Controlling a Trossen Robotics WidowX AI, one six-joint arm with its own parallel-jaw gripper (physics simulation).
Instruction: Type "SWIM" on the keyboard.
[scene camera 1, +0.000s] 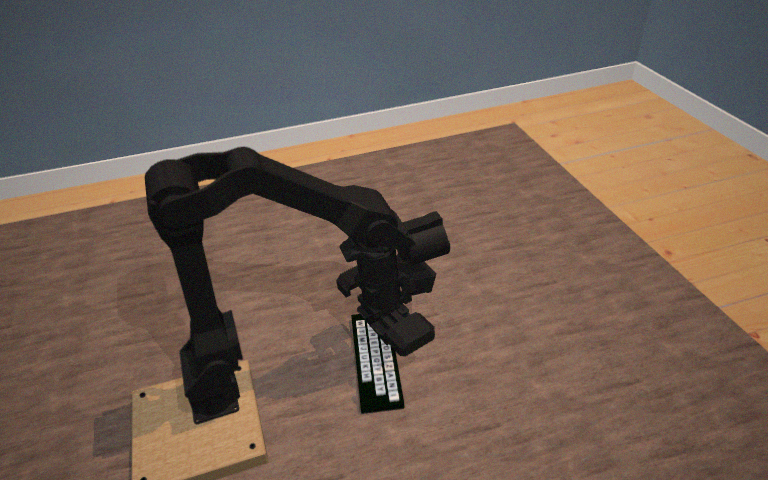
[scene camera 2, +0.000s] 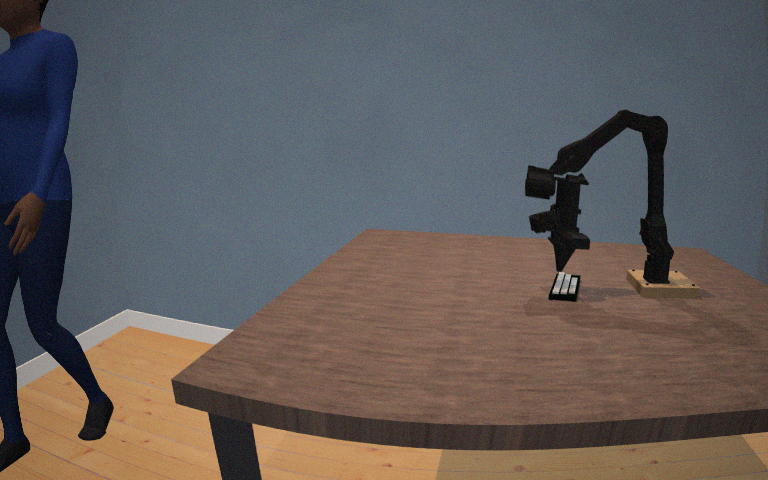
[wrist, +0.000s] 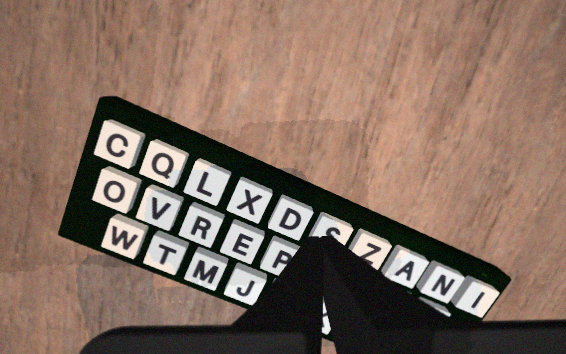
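Seen in the pictures: gripper, fingertip midpoint: (scene camera 1: 388, 343) (scene camera 2: 559, 271) (wrist: 319, 248); arm's base, link origin: (scene camera 1: 214, 400) (scene camera 2: 656, 280).
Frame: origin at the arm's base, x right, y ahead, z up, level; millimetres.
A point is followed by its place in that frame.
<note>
The keyboard (scene camera 1: 369, 399) {x 74, y 219, z -13 mm} (scene camera 2: 563, 297) {x -99, y 277, z -17 mm} (wrist: 80, 215) {x -95, y 258, z -13 mm} is a dark green slab with three rows of white letter keys, slanted in the wrist view. My gripper (scene camera 2: 560, 270) {x 3, y 277, z 14 mm} (wrist: 319, 248) {x 3, y 277, z 14 mm} is shut and empty, pointing down. Its tip overlaps the lower part of the S key (wrist: 336, 225) {x 12, y 278, z -8 mm} in the wrist view; contact is unclear. The W key (wrist: 123, 237) {x -74, y 254, z -8 mm} is at the lower left, the M key (wrist: 205, 273) {x -38, y 244, z -8 mm} is in the same row, and the I key (wrist: 477, 300) {x 84, y 255, z -8 mm} is at the far right. The fingers hide several keys. The fingertips are hidden in scene camera 1.
The arm stands on a light wooden base board (scene camera 1: 198, 447) {x 71, y -31, z 0 mm} (scene camera 2: 668, 290) {x -64, y -16, z -9 mm}, on the brown table (scene camera 1: 509, 396) {x 138, y 424, z -26 mm} (scene camera 2: 424, 350) {x -393, y 544, z -26 mm}. A person in blue (scene camera 2: 39, 124) stands beyond the table's left side in scene camera 2.
</note>
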